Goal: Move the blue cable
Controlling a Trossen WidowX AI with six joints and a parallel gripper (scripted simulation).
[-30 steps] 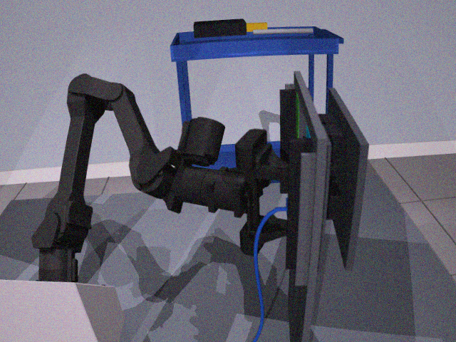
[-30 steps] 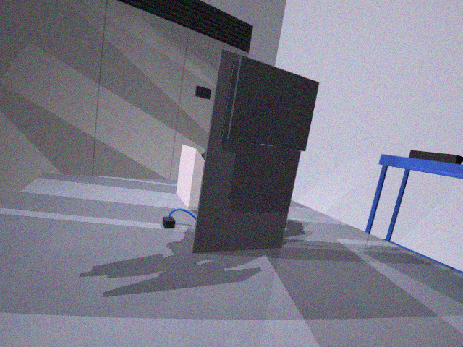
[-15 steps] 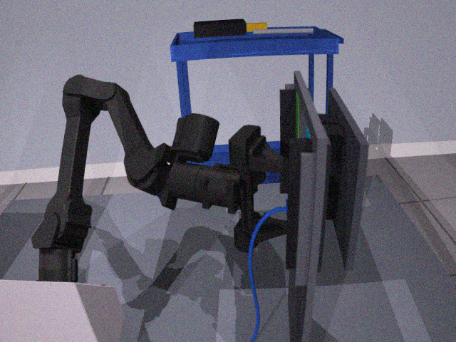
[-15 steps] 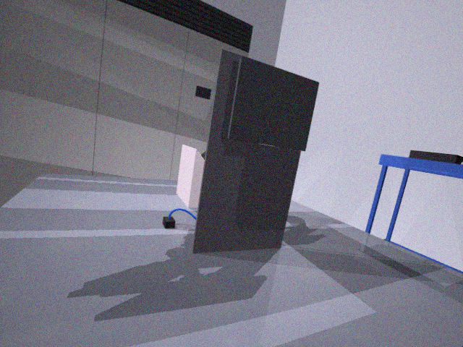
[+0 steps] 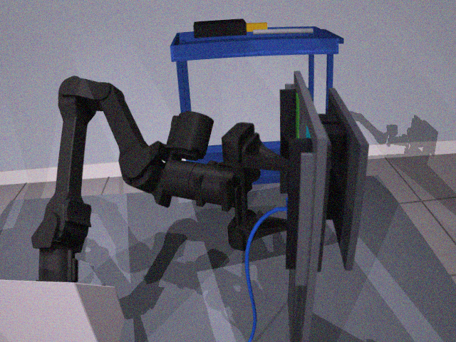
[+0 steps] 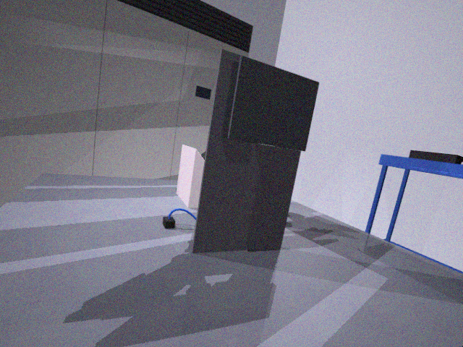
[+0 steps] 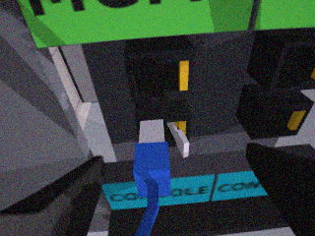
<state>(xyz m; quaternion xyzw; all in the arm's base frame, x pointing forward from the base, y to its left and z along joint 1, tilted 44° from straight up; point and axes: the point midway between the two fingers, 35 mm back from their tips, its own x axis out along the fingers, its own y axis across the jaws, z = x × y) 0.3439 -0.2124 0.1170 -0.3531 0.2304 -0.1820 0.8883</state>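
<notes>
Now: the blue plug 2 cm ahead of my gripper tip, 1 cm to the right of it and 1 cm below it. The rest, counted from my gripper tip: black block 19 cm behind, 12 cm to the right, 35 cm below.
</notes>
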